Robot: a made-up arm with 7 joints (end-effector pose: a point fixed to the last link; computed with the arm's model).
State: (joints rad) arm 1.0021 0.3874 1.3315 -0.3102 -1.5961 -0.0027 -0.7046
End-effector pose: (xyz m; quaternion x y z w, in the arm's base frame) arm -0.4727 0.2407 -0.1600 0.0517 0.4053 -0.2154 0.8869
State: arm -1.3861 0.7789 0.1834 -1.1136 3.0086 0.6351 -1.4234
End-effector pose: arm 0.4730 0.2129 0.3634 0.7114 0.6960 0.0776 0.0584
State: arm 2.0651 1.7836 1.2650 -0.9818 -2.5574 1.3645 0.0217
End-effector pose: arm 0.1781 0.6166 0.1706 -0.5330 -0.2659 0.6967 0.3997
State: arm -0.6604 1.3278 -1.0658 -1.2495 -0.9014 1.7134 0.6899
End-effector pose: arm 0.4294 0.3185 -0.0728 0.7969 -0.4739 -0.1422 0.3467
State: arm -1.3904 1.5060 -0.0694 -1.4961 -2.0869 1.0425 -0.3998
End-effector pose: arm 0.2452 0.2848 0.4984 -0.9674 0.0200 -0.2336 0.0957
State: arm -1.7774 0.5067 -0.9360 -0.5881 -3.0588 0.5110 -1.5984
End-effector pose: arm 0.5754 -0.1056 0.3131 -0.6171 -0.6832 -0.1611 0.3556
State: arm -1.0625 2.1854 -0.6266 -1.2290 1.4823 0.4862 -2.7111
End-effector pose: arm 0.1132 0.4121 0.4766 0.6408 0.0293 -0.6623 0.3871
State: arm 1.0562 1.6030 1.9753 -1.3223 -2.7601 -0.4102 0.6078
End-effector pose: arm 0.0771 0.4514 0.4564 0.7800 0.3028 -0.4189 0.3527
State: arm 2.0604 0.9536 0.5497 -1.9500 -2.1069 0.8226 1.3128
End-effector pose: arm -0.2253 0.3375 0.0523 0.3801 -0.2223 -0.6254 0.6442
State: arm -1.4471 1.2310 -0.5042 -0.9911 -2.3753 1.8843 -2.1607
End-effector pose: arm 0.4594 0.2773 0.3647 0.5683 0.5701 0.4638 0.3701
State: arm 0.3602 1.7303 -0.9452 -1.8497 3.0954 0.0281 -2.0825
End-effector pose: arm 0.0980 0.3678 -0.0817 -0.1491 -0.2815 -0.0809 0.9444
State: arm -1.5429 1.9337 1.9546 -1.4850 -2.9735 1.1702 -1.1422
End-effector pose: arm -0.2940 0.4633 0.1289 -0.0222 0.2959 0.7463 0.5958
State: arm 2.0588 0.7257 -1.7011 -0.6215 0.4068 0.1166 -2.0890
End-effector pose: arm -0.4908 -0.0554 0.4070 -0.9277 0.1206 -0.3012 0.1845
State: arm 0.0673 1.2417 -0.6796 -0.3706 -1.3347 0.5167 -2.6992
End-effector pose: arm 0.1090 0.5448 -0.1377 0.2295 -0.7638 0.4425 0.4101
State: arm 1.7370 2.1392 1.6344 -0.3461 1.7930 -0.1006 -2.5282
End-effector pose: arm 0.3180 0.5554 0.2849 0.7095 -0.0349 -0.4412 0.5484
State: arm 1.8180 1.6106 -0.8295 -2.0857 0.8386 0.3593 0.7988
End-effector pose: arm -0.2347 0.2382 0.0304 0.0751 0.3902 0.4837 0.7798
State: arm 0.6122 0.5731 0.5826 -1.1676 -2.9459 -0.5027 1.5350
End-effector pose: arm -0.0487 0.4060 -0.2616 0.2440 -0.0003 -0.3637 0.8990
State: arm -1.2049 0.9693 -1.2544 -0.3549 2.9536 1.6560 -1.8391
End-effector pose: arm 0.5399 0.3237 0.0665 -0.5483 -0.4612 -0.3701 0.5913
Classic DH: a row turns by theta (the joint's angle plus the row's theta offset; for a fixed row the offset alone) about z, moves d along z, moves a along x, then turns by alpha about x. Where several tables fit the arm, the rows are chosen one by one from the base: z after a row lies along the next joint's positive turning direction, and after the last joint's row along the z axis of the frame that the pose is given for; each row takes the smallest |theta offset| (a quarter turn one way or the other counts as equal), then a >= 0, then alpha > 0; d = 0 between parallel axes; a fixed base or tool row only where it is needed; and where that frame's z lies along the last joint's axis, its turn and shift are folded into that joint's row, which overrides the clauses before.
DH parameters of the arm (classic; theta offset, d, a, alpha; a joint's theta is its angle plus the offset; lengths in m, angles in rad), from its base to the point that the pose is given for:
base (fixed): 0 0.1085 0.025 -1.2217
joint 1: -1.5708 -0.0039 0.0274 -1.5708
joint 2: 1.2217 -0.012 -0.008 1.5708
joint 3: 1.5708 -0.39 0.064 -1.5708
joint 4: 0 0.015 -0.017 1.5708
joint 5: 0 -0.255 0.013 -1.5708
joint 6: 0 0.007 0 1.5708
joint 7: 1.4411 0.0568 -0.0119 -0.3492
tool (fixed): -1.0394 -0.0488 0 0

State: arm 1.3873 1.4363 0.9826 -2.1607 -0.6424 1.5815 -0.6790
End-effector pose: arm 0.1710 0.3527 0.1006 0.7987 0.1279 -0.3316 0.4855
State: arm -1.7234 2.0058 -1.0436 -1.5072 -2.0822 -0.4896 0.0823
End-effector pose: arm 0.1874 0.3704 0.4177 0.6908 0.2456 -0.6689 0.1226
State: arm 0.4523 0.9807 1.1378 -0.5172 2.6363 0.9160 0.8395
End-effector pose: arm -0.1242 0.5996 -0.0719 0.5762 0.2871 -0.6974 0.3149
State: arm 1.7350 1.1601 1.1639 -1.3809 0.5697 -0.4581 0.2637
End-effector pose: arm -0.0448 0.5025 0.2153 0.3391 -0.6320 -0.1260 0.6854
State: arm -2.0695 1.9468 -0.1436 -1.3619 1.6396 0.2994 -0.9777
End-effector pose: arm -0.1429 0.3328 0.4842 -0.2161 0.9428 0.1887 0.1695
